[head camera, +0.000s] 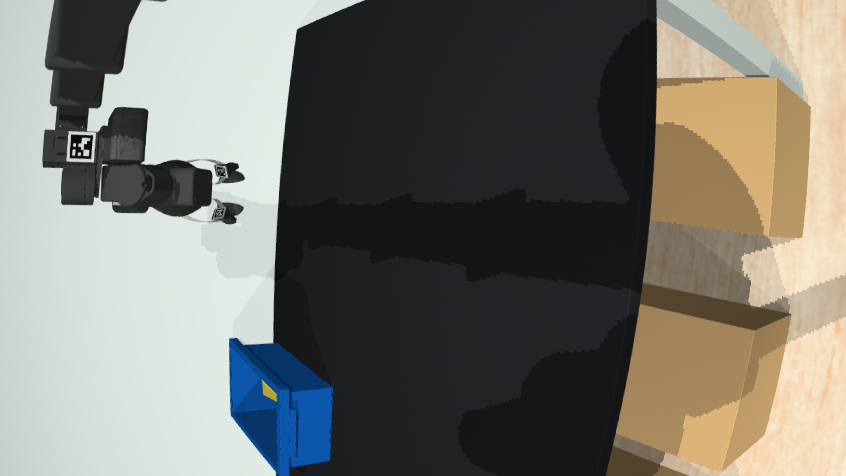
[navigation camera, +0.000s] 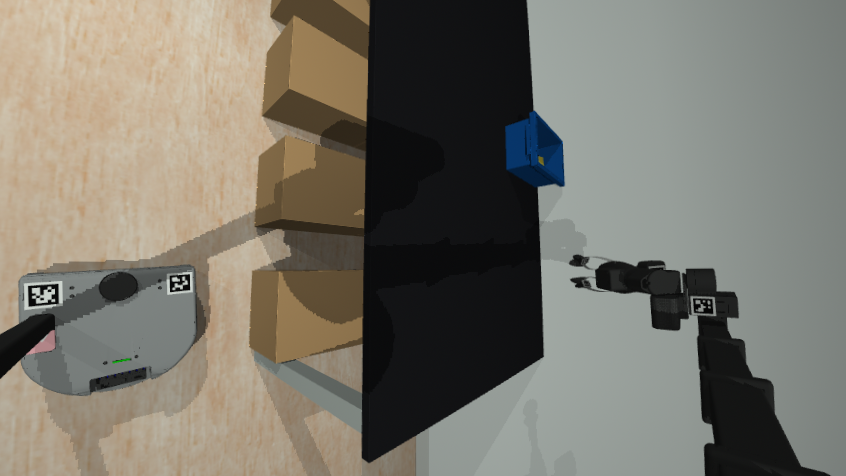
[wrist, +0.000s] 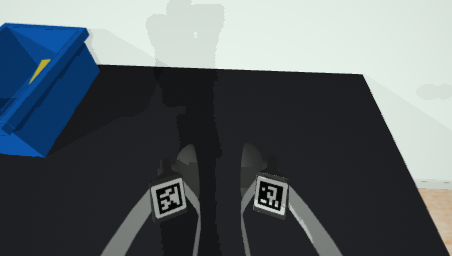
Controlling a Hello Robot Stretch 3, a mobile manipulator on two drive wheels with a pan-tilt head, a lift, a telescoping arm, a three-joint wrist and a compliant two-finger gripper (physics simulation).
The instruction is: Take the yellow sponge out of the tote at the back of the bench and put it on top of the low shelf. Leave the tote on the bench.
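Frame: origin at the robot's base, x ahead, y left, z up, level; millimetres.
Seen in the pictures: gripper, between the fingertips: (head camera: 236, 193) (navigation camera: 574, 270) (wrist: 219, 161); robot's base, origin of its link: (navigation camera: 119, 285).
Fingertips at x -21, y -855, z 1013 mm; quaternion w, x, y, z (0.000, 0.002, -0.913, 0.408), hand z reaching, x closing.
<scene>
Offsets run from my fingertips to a thing's top centre. Level surfaces: height alone.
The blue tote @(dz -130, dx +428, dy -298 mm) (head camera: 311, 423) (navigation camera: 519, 150) (wrist: 60, 100) stands on the black bench top @(dz -250 mm) (head camera: 443, 148) (navigation camera: 449, 71) (wrist: 300, 110) at its back edge. A small part of the yellow sponge @(dz -202, dx +410, dy -364 mm) (head camera: 269, 391) (navigation camera: 540, 160) (wrist: 40, 71) shows inside the tote; the rest is hidden by the tote wall. My gripper (head camera: 236, 193) (navigation camera: 578, 271) (wrist: 219, 161) is open and empty, with its fingertips apart. In the head view it is off to one side of the tote, near the back edge of the bench. In the wrist view the tote is at the upper left. The low shelf does not show.
The wall (head camera: 165, 307) (navigation camera: 680, 118) (wrist: 300, 30) is behind the bench. Cardboard boxes (head camera: 715, 136) (navigation camera: 319, 189) stand under the front of the bench. My base (navigation camera: 118, 331) stands on the wooden floor @(dz -1013 mm) (navigation camera: 147, 118) in front. My extended arm (head camera: 91, 35) (navigation camera: 745, 414) reaches in beside the bench's end.
</scene>
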